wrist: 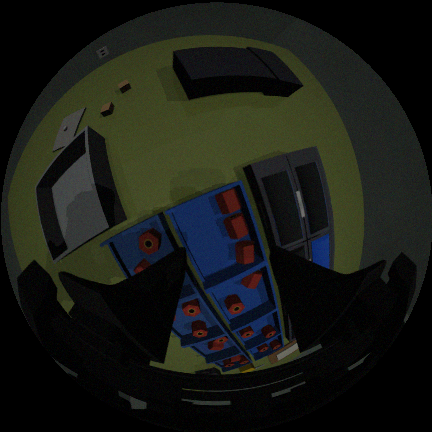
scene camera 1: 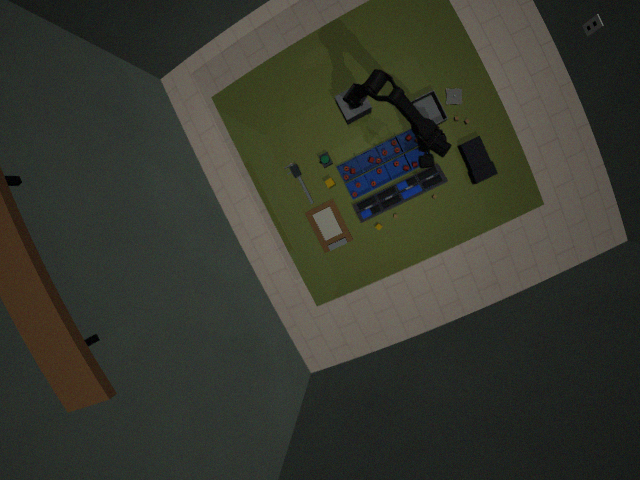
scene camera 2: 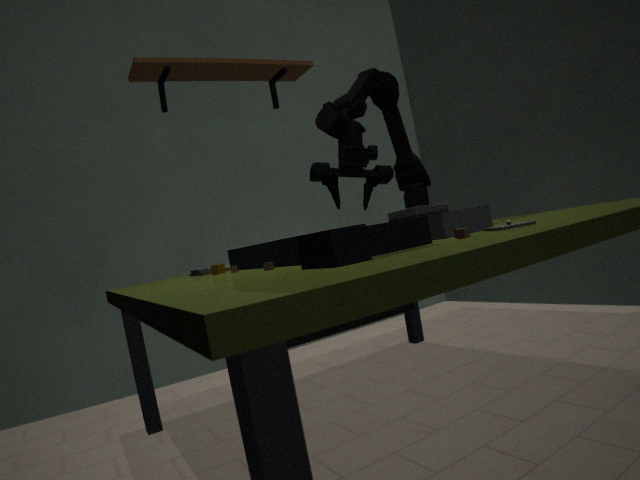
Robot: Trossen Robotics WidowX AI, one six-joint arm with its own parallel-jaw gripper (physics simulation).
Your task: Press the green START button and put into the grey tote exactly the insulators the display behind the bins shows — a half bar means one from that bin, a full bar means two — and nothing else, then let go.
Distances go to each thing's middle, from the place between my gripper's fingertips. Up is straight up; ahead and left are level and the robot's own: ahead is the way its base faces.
Labels:
Right now the grey tote (scene camera 1: 429,105) is 190 mm behind my hand, 90 mm to the left of it and 70 mm below it. Round my hand: dark box (scene camera 2: 333,248) 250 mm to the left, 100 mm ahead, 70 mm below; then dark display (scene camera 2: 284,252) 150 mm to the right, 150 mm ahead, 70 mm below.

